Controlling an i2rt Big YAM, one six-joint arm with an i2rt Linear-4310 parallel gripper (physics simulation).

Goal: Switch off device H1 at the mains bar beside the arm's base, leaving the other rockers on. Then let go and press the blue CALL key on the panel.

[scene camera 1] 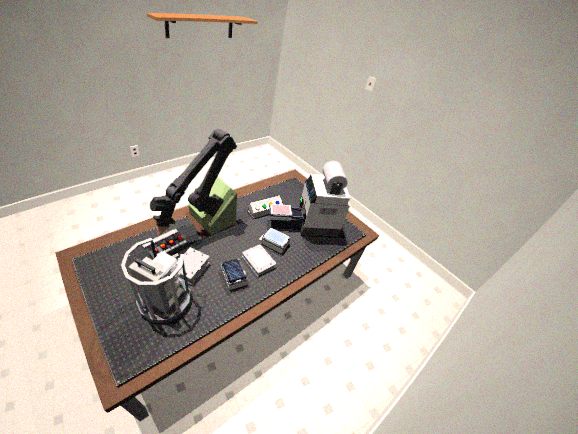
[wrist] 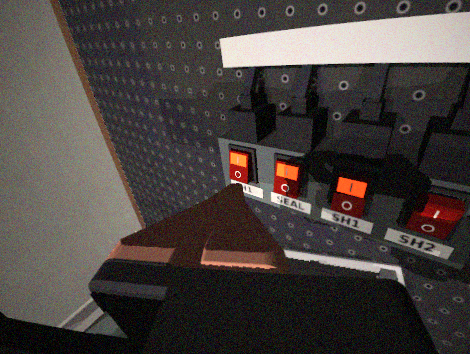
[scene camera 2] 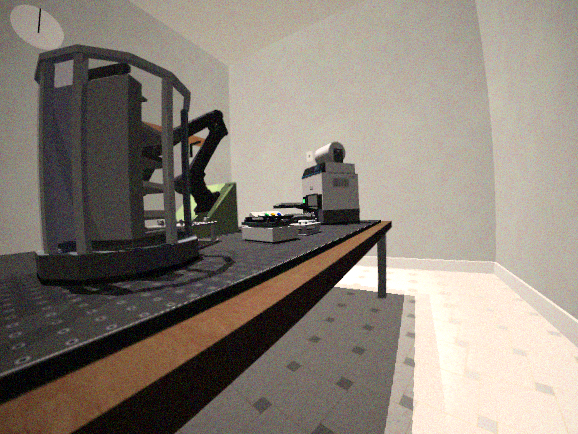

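Pixels of known places: gripper, fingertip midpoint: [scene camera 1: 158, 234] [wrist: 236, 192]; arm's base, origin of the base link: [scene camera 1: 214, 205] [scene camera 2: 208, 203].
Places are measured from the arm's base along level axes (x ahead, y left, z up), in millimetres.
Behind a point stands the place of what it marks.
Note:
The mains bar [scene camera 1: 167, 245] @[x 30, y -354, z -82 mm] [wrist: 264, 172] @[x 19, y -391, z -94 mm] lies beside the arm's base. In the wrist view, the H1 rocker [wrist: 238, 165] @[x 10, y -414, z -84 mm] at its left end glows orange on its I half; its label is partly covered. The SEAL rocker [wrist: 286, 177] @[x 13, y -363, z -84 mm] and SH1 rocker [wrist: 351, 195] @[x 17, y -312, z -84 mm] also glow orange. The SH2 rocker [wrist: 435, 216] @[x 18, y -264, z -82 mm] looks plain red, without the orange glow. My gripper [wrist: 236, 192] @[x -15, y -363, z -19 mm] [scene camera 1: 165, 229] @[x -15, y -363, z -19 mm] is shut and empty, its brown tips in front of the H1 label, just below that rocker; contact cannot be told. The blue key [scene camera 1: 277, 202] @[x 175, y 389, z -64 mm] sits on the white panel [scene camera 1: 256, 208] @[x 128, y 238, z -67 mm]; its lettering is unreadable.
A caged round stand [scene camera 1: 188, 303] @[x 385, y -465, z -97 mm] [scene camera 2: 120, 267] @[x 379, y -599, z -115 mm] is close to the bar. A white rail [wrist: 345, 42] @[x -80, y -331, z -118 mm] and black plugs [wrist: 362, 137] @[x -23, y -312, z -97 mm] lie behind the rockers. A green wedge [scene camera 1: 227, 212] @[x 79, y 36, z -21 mm] stands by the arm base; a grey-white machine [scene camera 1: 326, 215] @[x 528, y 420, z 51 mm] stands at the right.

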